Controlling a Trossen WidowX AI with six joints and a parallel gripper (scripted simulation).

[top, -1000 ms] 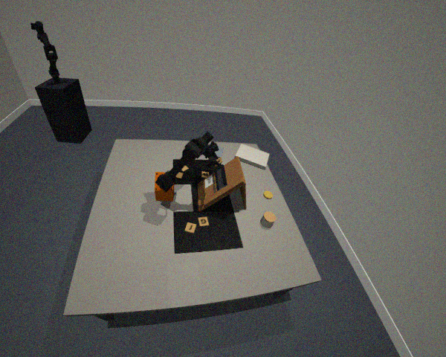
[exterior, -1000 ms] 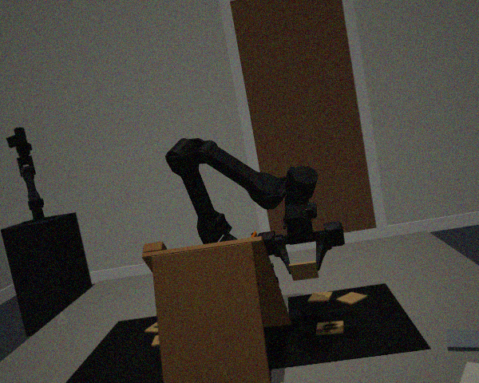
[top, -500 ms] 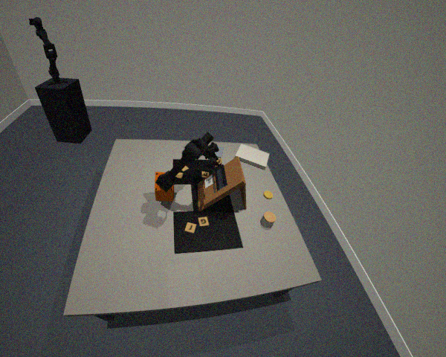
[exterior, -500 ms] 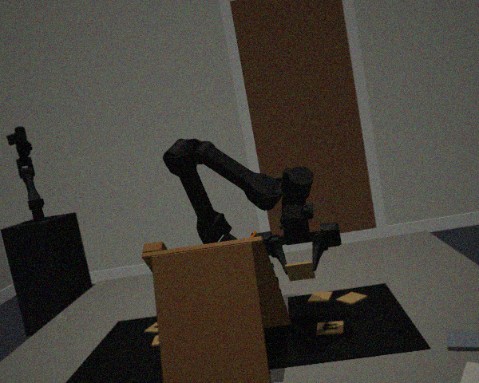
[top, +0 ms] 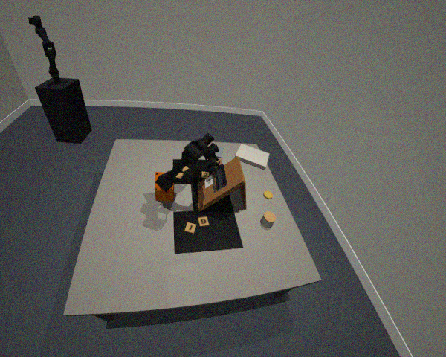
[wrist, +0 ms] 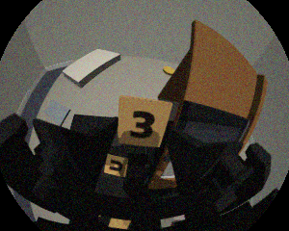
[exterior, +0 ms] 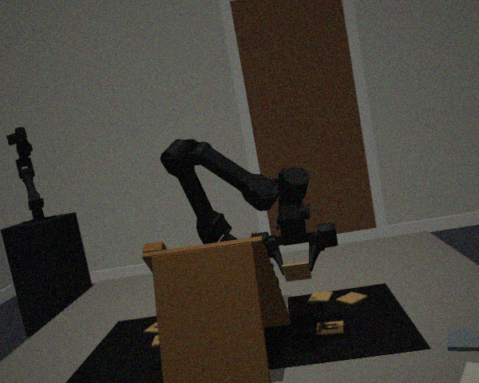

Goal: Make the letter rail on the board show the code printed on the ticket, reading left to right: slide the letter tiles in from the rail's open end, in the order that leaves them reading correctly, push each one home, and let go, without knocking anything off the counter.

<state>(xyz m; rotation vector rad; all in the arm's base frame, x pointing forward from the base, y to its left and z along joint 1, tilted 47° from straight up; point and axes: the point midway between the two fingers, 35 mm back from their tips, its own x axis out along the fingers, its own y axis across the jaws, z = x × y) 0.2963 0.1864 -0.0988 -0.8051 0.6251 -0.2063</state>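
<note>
Now: gripper tip 10 cm to the left of the white ticket, 8 cm above it and 5 cm past it. Round my gripper tip: yellow disc 39 cm ahead, 16 cm below, 11 cm to the right; then black mat 17 cm to the right, 16 cm below, 12 cm behind; then grey-blue card 35 cm to the left, 16 cm below, 4 cm ahead.
</note>
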